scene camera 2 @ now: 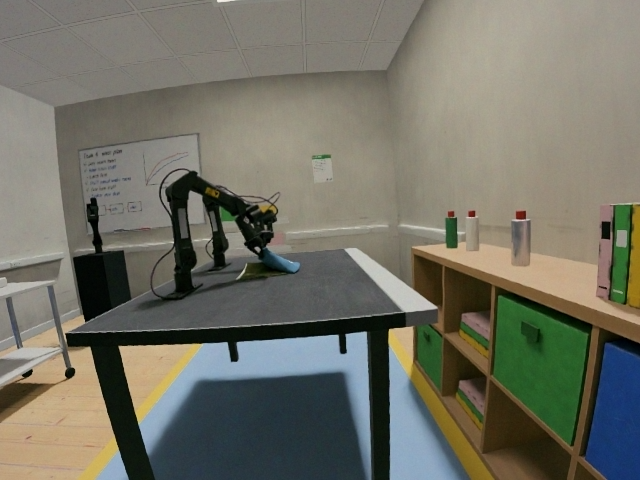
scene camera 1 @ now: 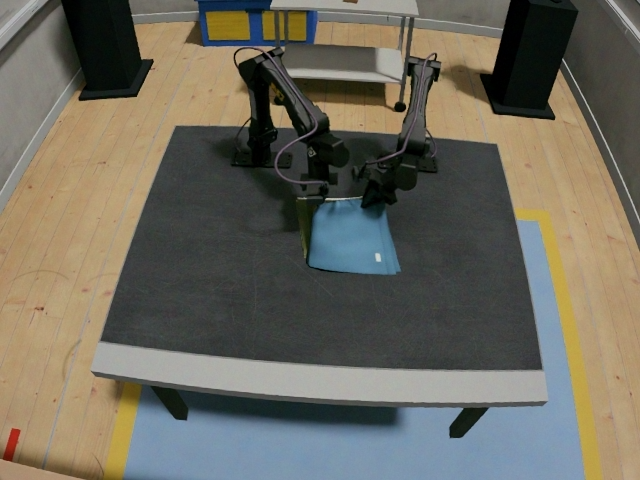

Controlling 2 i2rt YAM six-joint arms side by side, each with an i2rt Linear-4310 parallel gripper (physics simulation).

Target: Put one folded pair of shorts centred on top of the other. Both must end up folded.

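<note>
The folded blue shorts (scene camera 1: pixel 348 237) (scene camera 2: pixel 280 262) lie over the olive-green shorts (scene camera 1: pixel 303 227) (scene camera 2: pixel 251 271). The blue back edge is raised above the green pair, and the blue front end hangs down to the table. A strip of green shows along the left side in scene camera 1; the rest is hidden, so its fold cannot be fully seen. My left gripper (scene camera 1: pixel 368 202) is shut on the right part of the blue pair's raised edge. My right gripper (scene camera 1: pixel 316 198) (scene camera 2: pixel 260 253) is shut on the left part of that edge.
The dark table (scene camera 1: pixel 206 289) (scene camera 2: pixel 289 304) has a light strip (scene camera 1: pixel 310 379) (scene camera 2: pixel 392 284) along its front edge. My two arms reach in from the back, close together. A shelf unit (scene camera 2: pixel 516 268) stands beyond the front edge, and a trolley (scene camera 1: pixel 343 6) stands behind the table.
</note>
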